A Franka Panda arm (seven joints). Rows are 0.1 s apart.
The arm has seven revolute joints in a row. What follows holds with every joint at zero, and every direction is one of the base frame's. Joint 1 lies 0.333 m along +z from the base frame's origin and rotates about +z. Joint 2 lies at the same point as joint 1 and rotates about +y. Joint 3 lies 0.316 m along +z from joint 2 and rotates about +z. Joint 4 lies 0.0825 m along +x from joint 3 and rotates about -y. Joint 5 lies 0.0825 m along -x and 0.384 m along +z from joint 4 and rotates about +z. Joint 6 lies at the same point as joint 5 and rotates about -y. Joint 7 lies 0.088 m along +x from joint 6 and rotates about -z. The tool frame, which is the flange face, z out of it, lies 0.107 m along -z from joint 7; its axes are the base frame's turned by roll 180, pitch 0 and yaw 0 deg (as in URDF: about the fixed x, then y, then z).
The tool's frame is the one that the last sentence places.
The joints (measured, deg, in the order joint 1, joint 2, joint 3, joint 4, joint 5, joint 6, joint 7), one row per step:
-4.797 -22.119 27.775 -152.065 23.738 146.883 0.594
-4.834 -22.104 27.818 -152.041 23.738 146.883 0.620
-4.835 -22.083 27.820 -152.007 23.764 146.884 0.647
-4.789 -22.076 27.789 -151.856 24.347 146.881 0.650
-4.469 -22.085 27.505 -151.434 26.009 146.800 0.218
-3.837 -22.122 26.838 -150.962 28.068 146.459 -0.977
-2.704 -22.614 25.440 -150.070 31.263 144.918 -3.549
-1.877 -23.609 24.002 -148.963 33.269 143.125 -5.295
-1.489 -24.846 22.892 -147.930 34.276 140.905 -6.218
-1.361 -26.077 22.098 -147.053 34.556 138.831 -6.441
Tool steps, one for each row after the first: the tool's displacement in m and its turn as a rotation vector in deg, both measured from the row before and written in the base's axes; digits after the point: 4 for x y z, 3 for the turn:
0.0001 0.0001 0.0000 0.000 -0.002 -0.018
0.0002 0.0001 0.0001 0.039 -0.003 -0.036
0.0006 0.0004 0.0011 0.494 -0.037 -0.344
0.0014 0.0012 0.0035 1.366 -0.130 -0.538
0.0013 0.0009 0.0040 1.622 -0.040 -0.048
0.0012 0.0009 0.0089 2.528 0.129 0.726
0.0016 -0.0003 0.0139 2.005 -0.418 0.576
0.0003 -0.0009 0.0141 1.340 -0.184 0.494
-0.0006 -0.0010 0.0129 0.777 -0.116 0.286

